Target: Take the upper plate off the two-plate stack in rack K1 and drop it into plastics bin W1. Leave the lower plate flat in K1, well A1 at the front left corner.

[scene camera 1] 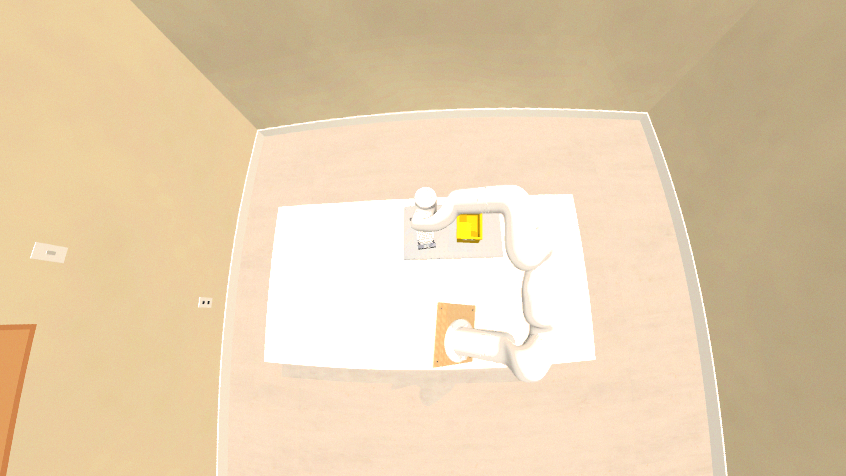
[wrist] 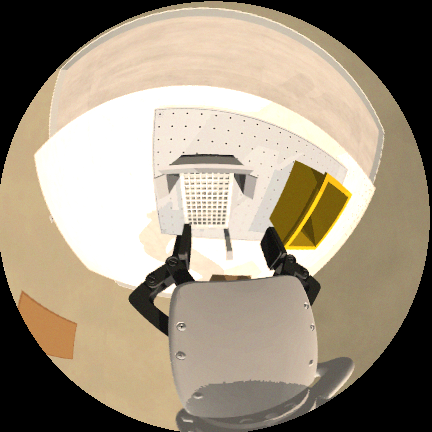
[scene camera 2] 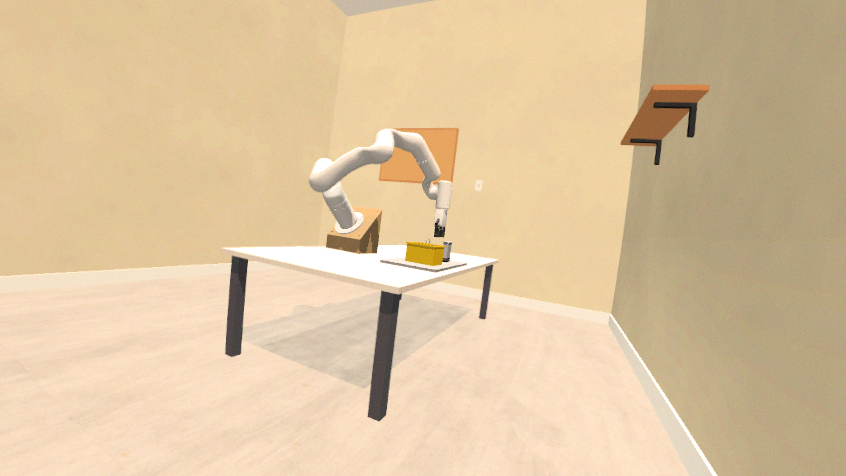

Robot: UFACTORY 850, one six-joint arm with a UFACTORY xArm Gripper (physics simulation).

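My gripper (wrist: 229,234) (scene camera 2: 438,234) is open, with nothing between its fingers. It hangs above the robot-side end of rack K1 (wrist: 215,169) (scene camera 2: 447,251). A white well plate (wrist: 207,200) lies flat in the rack between its grey walls. Whether another plate lies beneath it, and which corner holds well A1, cannot be told. In the overhead view the arm covers part of the rack. Yellow bin W1 (scene camera 1: 468,239) (scene camera 2: 423,253) (wrist: 295,205) stands upright to the right of the rack. No plate shows in the visible part of its inside.
Rack and bin stand on a light grey perforated board (scene camera 1: 444,251) (wrist: 172,120) on the white table (scene camera 1: 331,284) (scene camera 2: 313,260). A grey post (wrist: 229,245) stands at the rack's robot-side end. The arm's brown mounting block (scene camera 1: 444,313) (scene camera 2: 346,243) is at the opposite table edge.
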